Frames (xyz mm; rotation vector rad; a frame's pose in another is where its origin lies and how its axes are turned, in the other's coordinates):
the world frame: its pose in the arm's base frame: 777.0 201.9 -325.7 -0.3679 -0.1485 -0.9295
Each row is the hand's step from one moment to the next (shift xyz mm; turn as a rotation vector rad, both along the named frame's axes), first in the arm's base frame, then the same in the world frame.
Working: the arm's base frame: its pose in the world frame: -217.2 -814.0 201.9 0.3679 0.1485 0.9295

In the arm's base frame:
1: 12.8 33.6 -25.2 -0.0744 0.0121 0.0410
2: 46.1 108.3 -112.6 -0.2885 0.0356 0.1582
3: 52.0 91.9 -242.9 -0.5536 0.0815 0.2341
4: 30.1 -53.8 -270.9 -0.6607 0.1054 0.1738
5: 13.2 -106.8 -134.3 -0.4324 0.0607 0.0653
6: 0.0 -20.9 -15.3 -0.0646 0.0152 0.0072
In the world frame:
1: -24.8 34.7 -10.5 -0.0417 -0.0633 0.0401
2: -86.0 123.3 -62.7 -0.1535 -0.2515 0.1507
3: -106.8 151.1 -189.5 -0.3241 -0.4585 0.2295
4: -17.8 61.5 -270.4 -0.4227 -0.5169 0.1790
5: 50.6 -14.3 -163.9 -0.2840 -0.3309 0.0691
6: 11.5 -7.6 -22.0 -0.0478 -0.0455 0.0102

